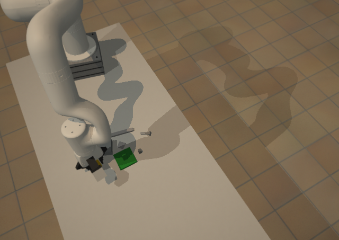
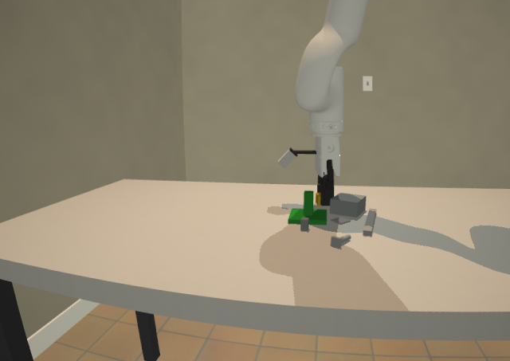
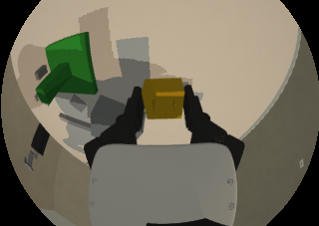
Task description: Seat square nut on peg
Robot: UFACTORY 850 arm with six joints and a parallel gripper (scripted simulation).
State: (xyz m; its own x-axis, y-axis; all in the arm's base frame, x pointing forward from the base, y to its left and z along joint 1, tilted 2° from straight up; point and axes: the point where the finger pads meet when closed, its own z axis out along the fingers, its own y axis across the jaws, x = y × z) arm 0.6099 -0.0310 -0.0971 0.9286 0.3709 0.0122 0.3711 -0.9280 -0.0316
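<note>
Right now the flat tile is 13 cm to the left of my hand, 6 cm behind it and 2 cm below it. From my hand the other things lie so: cube: 20 cm to the left, 1 cm below; then grey bar: 12 cm to the left, 12 cm behind, 2 cm below; then grey block: 7 cm behind, 5 cm to the left.
</note>
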